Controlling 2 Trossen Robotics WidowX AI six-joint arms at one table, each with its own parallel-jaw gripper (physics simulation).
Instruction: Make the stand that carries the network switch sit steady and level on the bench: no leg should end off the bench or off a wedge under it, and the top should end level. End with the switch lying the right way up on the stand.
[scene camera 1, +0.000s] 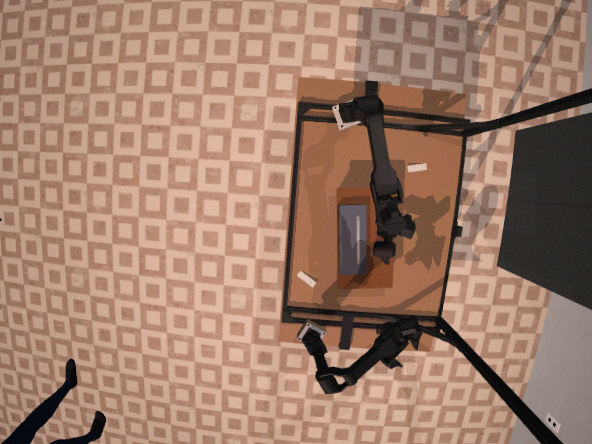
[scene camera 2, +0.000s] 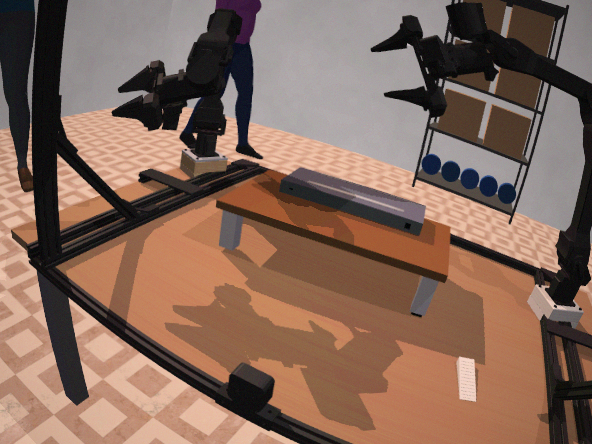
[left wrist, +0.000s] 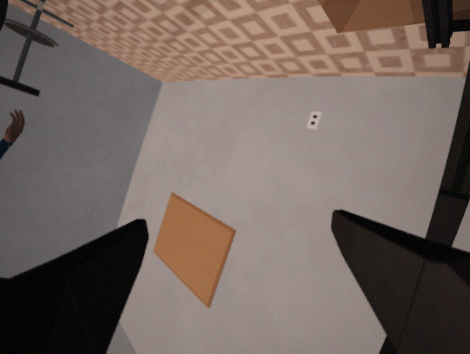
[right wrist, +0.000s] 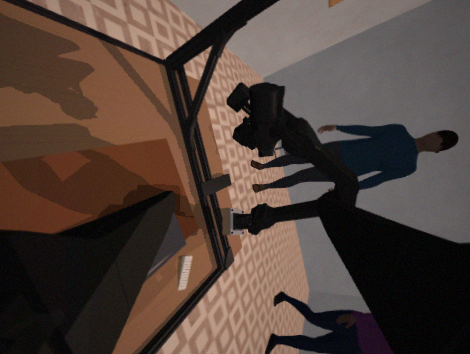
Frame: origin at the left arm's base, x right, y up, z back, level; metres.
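Seen in the pictures: left gripper, fingertip midpoint: (scene camera 1: 409, 358) (scene camera 2: 115, 101) (left wrist: 240, 224); right gripper, fingertip midpoint: (scene camera 2: 377, 71) (right wrist: 247, 200); left arm's base, link origin: (scene camera 1: 311, 336) (scene camera 2: 204, 153) (right wrist: 237, 221); right arm's base, link origin: (scene camera 1: 347, 113) (scene camera 2: 559, 297).
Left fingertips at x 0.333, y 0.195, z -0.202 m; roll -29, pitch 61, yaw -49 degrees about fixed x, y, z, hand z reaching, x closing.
Offsets run from my left fingertips to a thing's top centre. Level surfaces: height alone.
The stand (scene camera 1: 382, 280) (scene camera 2: 260, 200) (right wrist: 120, 155) has an orange-brown top and grey legs; its front right leg @(dx -0.394, dy -0.166, dz -0.515 m) (scene camera 2: 424, 295) shows a dark foot in scene camera 2. Whether that foot touches the bench, I cannot tell. The grey switch @(dx -0.426, dy -0.123, dz -0.278 m) (scene camera 1: 352, 240) (scene camera 2: 352, 197) (right wrist: 171, 245) lies flat along the top's far side. White ribbed wedges @(dx -0.321, dy -0.241, dz -0.688 m) (scene camera 1: 417, 167) @(dx -0.484, dy -0.241, dz -0.008 m) (scene camera 1: 307, 279) (scene camera 2: 467, 379) (right wrist: 185, 273) lie on the bench, apart from the stand. My left gripper (scene camera 2: 117, 102) (left wrist: 240, 224) is open and empty, away from the stand. My right gripper (scene camera 2: 379, 72) is open and empty, high above the bench. The rear legs are hidden.
A black frame (scene camera 1: 289, 215) (scene camera 2: 125, 327) runs around the bench @(dy -0.253 m) (scene camera 2: 200, 260), with uprights at its corners. A black box (scene camera 2: 251, 385) sits on the near rail. Shelving (scene camera 2: 545, 107) and people stand beyond the bench. The left arm's base (scene camera 2: 204, 164) sits at the bench's left end.
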